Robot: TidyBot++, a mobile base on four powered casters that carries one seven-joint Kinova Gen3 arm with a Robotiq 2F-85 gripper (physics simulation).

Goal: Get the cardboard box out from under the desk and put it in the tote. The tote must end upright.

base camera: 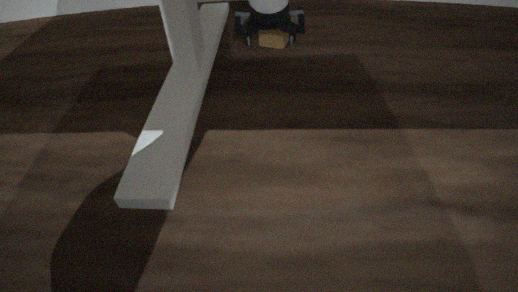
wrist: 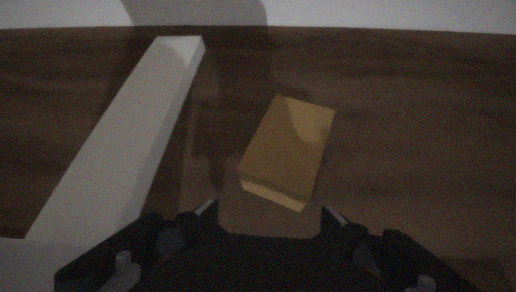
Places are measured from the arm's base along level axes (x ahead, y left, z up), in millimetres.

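Where they show: gripper, between the fingertips: (base camera: 270,42) (wrist: 268,214).
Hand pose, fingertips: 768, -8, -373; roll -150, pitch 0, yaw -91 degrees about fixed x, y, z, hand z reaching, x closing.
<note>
After its pixels a point has its place, as x, y, z.
The cardboard box (base camera: 273,39) {784, -15, -375} (wrist: 290,147) {819, -24, -347} is a small tan block lying on the floor, turned at a slant in the wrist view. My gripper (base camera: 270,42) {768, -8, -373} (wrist: 268,214) {768, -8, -373} is open, with nothing between its fingers. In the wrist view the box lies just beyond the fingertips, its near end a little right of the middle between them. In the base camera view the box shows between and behind the fingers, near the top edge, partly hidden by the gripper. The tote does not show in either view.
The desk's pale foot bar (base camera: 165,120) (wrist: 120,120) runs along the floor to the left of the box and gripper. An upright desk leg (base camera: 181,30) {655, 156, -283} rises from it. A pale wall (wrist: 350,12) {1115, -143, -371} stands behind the box.
</note>
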